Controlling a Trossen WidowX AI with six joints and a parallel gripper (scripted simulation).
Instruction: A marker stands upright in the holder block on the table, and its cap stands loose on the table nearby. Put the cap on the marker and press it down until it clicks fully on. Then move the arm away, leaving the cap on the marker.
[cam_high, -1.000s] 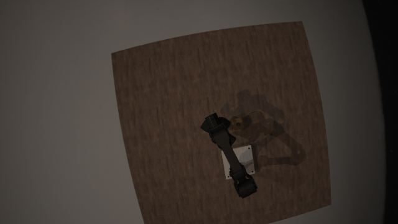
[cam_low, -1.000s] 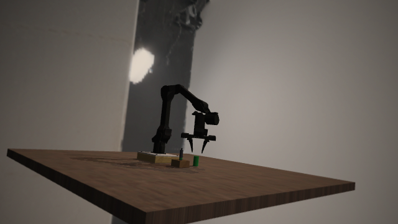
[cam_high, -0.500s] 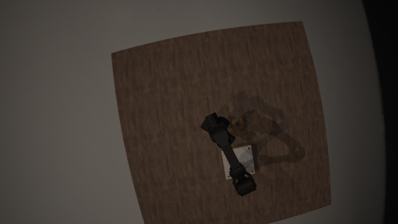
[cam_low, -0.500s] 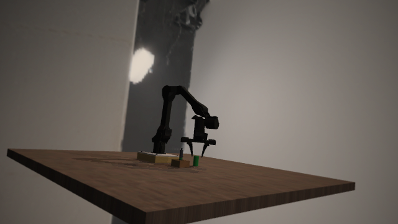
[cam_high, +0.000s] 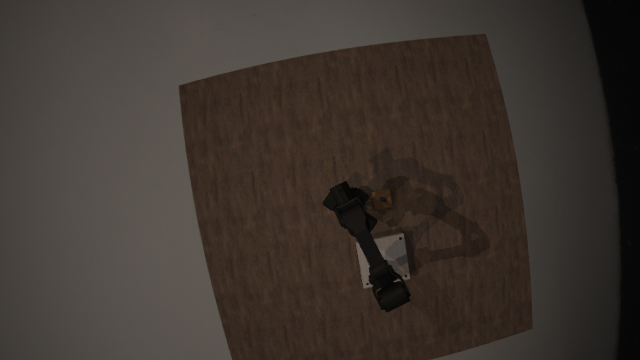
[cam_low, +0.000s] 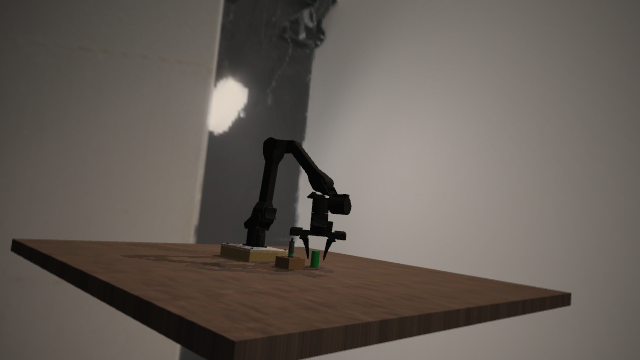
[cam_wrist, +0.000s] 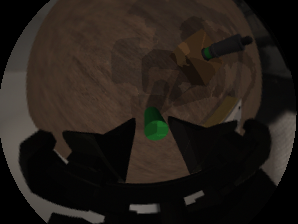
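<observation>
The tan holder block is 13 cm to the right of my gripper tip and 1 cm below it. The rest, counted from my gripper tip: green cap right at my gripper tip.
</observation>
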